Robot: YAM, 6 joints.
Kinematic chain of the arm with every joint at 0, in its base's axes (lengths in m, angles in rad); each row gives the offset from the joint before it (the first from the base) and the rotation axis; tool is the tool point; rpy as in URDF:
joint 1: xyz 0 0 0.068 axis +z
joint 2: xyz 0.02 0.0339 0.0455 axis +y
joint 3: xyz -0.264 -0.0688 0 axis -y
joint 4: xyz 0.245 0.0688 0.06 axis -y
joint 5: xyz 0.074 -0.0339 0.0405 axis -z
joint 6: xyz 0.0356 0 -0.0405 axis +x
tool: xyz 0 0 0 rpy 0 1.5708 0
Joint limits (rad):
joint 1: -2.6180..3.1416
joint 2: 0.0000..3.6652
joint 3: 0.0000..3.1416
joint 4: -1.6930..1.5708
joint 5: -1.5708..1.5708
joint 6: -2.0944..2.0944
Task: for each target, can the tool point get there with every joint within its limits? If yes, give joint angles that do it. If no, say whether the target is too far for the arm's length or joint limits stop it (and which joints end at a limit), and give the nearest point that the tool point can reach.
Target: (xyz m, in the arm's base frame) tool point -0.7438 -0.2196 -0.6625
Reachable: no: too far | nearest point -0.4137 -0.2246 -0.3014 | short by 0.489 m
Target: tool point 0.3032 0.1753 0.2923
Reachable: yes | joints 0.4901 1.5457 1.2286 -0.3399 -0.3415 -0.0340
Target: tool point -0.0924 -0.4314 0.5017
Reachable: yes | joints 1.2863 0.5924 2.6815 0.3448 1.1419 -1.0813
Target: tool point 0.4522 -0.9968 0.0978
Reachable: no: too far | nearest point 0.2668 -0.5881 0.1044 | short by 0.449 m
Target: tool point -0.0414 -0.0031 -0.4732
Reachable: no: joint limits stop it (at a limit: joint 1, joint 2) | nearest point -0.0986 -0.0006 -0.3478 | short by 0.138 m
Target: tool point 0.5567 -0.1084 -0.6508
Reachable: no: too far | nearest point 0.4038 -0.0786 -0.3417 | short by 0.346 m
